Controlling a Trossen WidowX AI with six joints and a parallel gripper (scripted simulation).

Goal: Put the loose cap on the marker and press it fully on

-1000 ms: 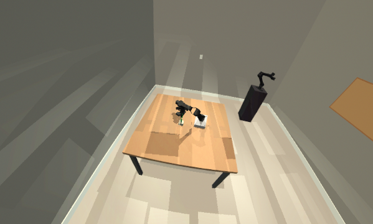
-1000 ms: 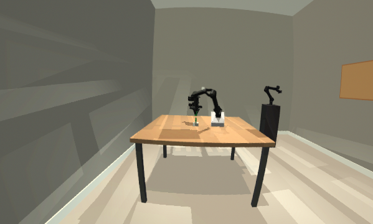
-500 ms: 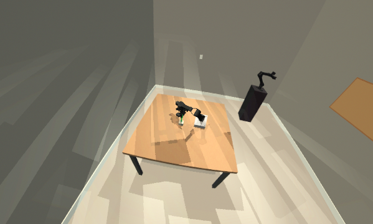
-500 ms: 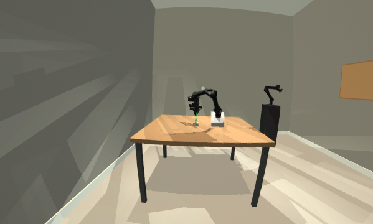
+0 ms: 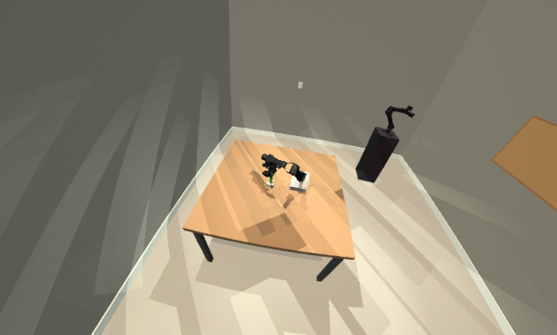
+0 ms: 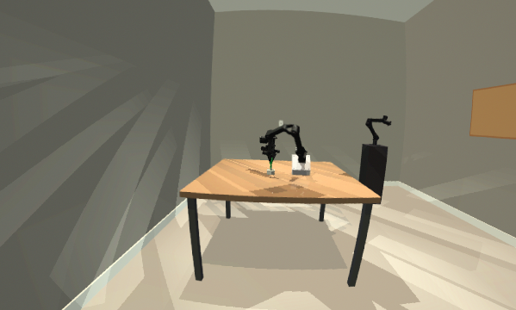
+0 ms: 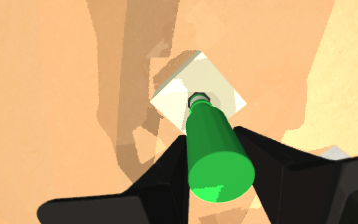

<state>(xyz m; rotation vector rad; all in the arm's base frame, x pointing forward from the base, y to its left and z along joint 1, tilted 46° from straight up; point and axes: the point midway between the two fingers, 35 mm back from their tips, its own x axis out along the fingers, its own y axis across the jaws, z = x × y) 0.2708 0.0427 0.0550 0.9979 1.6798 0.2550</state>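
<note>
Now: gripper tip 9 cm above the holder block. Round my gripper tip: green cap: 1 cm above.
</note>
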